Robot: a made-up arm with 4 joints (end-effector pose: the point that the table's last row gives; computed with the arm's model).
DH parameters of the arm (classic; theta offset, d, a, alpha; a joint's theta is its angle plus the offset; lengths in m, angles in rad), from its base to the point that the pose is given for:
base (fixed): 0 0.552 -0.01 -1.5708
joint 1: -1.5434 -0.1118 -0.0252 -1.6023
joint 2: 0 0.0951 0.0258 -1.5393
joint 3: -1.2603 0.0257 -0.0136 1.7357
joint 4: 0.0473 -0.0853 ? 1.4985
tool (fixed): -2.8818 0.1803 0 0
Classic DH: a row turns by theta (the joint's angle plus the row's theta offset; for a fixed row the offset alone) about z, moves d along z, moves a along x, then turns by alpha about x.
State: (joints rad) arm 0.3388 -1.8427 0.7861 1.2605
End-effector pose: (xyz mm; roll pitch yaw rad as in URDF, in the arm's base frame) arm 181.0 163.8 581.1 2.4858 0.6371 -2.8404
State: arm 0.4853 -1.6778 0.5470 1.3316
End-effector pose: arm 249.8 110.1 586.5 2.3707 0.5955 3.0680
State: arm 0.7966 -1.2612 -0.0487 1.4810
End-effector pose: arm 337.7 -88.9 515.8 2.5062 0.4176 2.3446
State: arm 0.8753 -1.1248 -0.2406 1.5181
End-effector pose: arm 330.5 -157.3 482.0 2.6437 0.3932 2.1660
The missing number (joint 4, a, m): 0.2123
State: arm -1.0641 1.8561 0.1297 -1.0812
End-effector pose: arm -163.1 -277.3 618.3 -2.3093 0.9536 0.6836
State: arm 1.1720 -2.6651 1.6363 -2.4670
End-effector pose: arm 253.3 -213.3 511.9 1.7079 -0.2453 1.9207
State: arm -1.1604 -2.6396 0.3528 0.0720
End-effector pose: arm 338.3 -107.2 614.8 -1.9740 0.8015 -2.8451
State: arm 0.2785 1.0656 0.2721 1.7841
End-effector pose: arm 84.0 -349.6 291.2 2.6068 -1.2925 -0.0029
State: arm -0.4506 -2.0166 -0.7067 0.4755
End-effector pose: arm 340.1 -133.1 662.8 2.8886 1.0387 2.2275
